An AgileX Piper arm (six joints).
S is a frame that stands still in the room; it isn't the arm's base.
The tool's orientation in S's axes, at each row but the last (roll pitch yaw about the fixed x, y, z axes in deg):
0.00, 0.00, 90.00
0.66, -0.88, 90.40
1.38, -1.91, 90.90
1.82, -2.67, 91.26
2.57, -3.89, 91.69
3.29, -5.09, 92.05
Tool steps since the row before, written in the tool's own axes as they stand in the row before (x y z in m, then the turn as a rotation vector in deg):
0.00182, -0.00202, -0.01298, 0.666, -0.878, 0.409
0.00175, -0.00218, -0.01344, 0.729, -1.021, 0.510
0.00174, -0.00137, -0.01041, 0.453, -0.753, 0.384
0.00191, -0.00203, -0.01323, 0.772, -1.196, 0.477
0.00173, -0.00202, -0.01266, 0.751, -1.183, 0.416
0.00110, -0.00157, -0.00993, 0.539, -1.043, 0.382
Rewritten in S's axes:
0.00202, 0.00182, -0.01298, 0.878, 0.666, 0.409
0.00201, 0.00197, -0.01344, 1.022, 0.728, 0.509
0.00109, 0.00210, -0.01038, 0.755, 0.452, 0.381
0.00155, 0.00256, -0.01318, 1.194, 0.777, 0.474
0.00137, 0.00263, -0.01259, 1.179, 0.760, 0.413
0.00093, 0.00202, -0.00987, 1.044, 0.546, 0.368

